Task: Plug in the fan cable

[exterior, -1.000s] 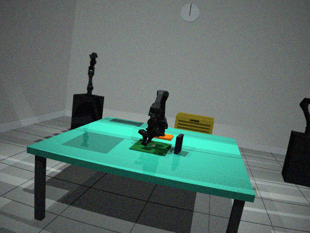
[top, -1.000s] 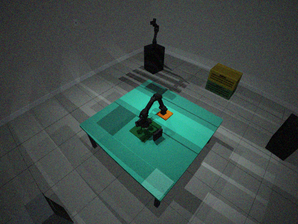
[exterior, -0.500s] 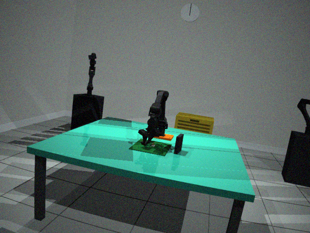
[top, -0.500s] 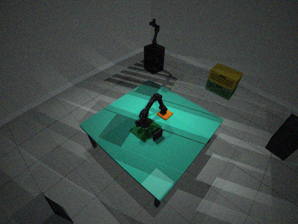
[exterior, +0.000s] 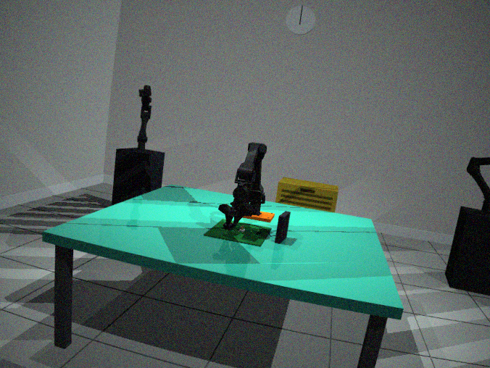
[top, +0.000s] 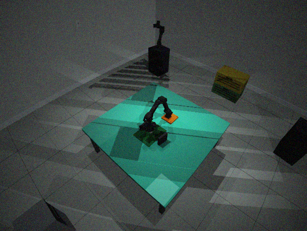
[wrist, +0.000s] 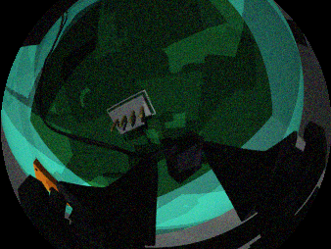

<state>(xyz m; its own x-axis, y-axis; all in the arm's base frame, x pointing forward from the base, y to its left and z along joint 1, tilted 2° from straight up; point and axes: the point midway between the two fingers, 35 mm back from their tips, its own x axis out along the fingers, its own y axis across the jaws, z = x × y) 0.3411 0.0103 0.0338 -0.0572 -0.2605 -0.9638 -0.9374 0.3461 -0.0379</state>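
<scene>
The dark fan plug lies 10 mm to the right of my gripper tip. The rest, counted from my gripper tip: black fan (30 mm behind, 220 mm to the left, 40 mm above); then green board (10 mm behind, 40 mm to the left, 30 mm below).
</scene>
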